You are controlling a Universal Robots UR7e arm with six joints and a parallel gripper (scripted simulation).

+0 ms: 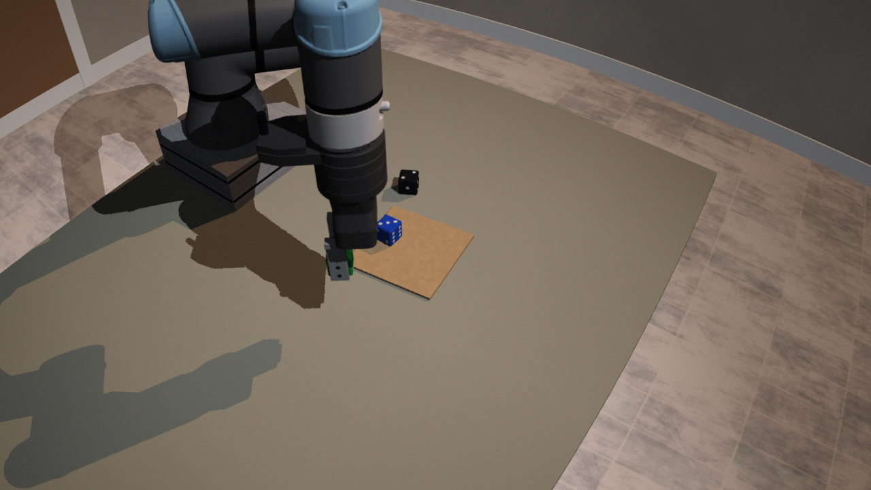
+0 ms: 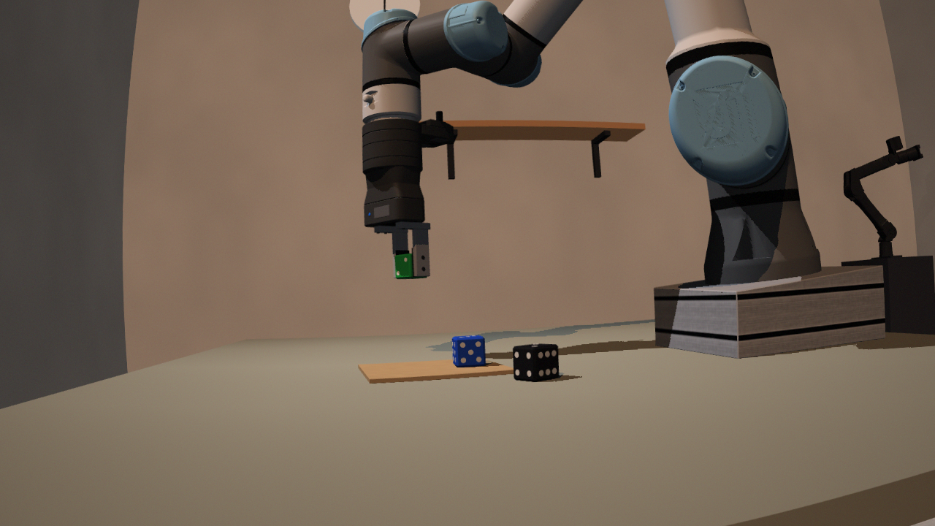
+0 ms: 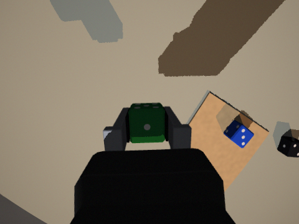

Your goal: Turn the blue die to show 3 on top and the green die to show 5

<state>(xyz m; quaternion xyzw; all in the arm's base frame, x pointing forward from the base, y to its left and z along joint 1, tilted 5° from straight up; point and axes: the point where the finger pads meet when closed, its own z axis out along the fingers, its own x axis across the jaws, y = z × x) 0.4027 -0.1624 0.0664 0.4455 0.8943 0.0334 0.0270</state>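
The brown mat is 15 cm to the left of my hand, 12 cm below it and 1 cm behind it. From my hand the other things lie so: green die (right at my hand); black die (26 cm to the left, 10 cm below, 9 cm behind); blue die (15 cm to the left, 10 cm below, 5 cm behind).
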